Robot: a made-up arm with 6 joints.
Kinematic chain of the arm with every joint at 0, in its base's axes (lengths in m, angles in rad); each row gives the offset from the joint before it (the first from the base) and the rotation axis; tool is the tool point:
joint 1: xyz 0 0 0.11 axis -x
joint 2: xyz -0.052 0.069 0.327 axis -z
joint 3: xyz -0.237 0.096 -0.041 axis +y
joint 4: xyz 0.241 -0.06 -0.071 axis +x
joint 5: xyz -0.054 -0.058 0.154 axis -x
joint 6: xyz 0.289 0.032 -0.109 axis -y
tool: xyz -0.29 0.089 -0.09
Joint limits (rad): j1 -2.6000..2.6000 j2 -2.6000..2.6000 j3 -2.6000..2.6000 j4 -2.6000..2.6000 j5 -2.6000..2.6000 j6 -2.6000..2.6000
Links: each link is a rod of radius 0.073 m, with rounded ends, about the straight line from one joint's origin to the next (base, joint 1, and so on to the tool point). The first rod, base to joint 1, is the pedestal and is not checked.
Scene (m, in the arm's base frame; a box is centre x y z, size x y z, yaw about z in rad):
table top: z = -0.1
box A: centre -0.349 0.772 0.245 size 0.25 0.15 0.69 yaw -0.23
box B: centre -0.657 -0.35 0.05 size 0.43 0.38 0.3 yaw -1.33
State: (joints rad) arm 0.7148 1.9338 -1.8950 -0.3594 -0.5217 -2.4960
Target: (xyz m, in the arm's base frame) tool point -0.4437 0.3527 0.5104
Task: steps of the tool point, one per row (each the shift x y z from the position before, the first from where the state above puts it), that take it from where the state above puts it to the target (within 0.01 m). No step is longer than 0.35 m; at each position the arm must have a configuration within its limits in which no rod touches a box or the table.
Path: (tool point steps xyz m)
1: -0.0809 -0.1011 0.3171
2: -0.0945 -0.2100 0.2567
3: -0.1040 -0.2868 0.1550
4: -0.1077 -0.3147 0.0290
5: -0.1047 -0.2874 -0.0980
6: -0.0940 -0.2080 -0.2008
7: -0.0526 0.2355 0.0581
8: -0.0515 0.2212 -0.0405
9: -0.0421 0.1685 -0.1153
10: -0.0259 0.0968 -0.1534

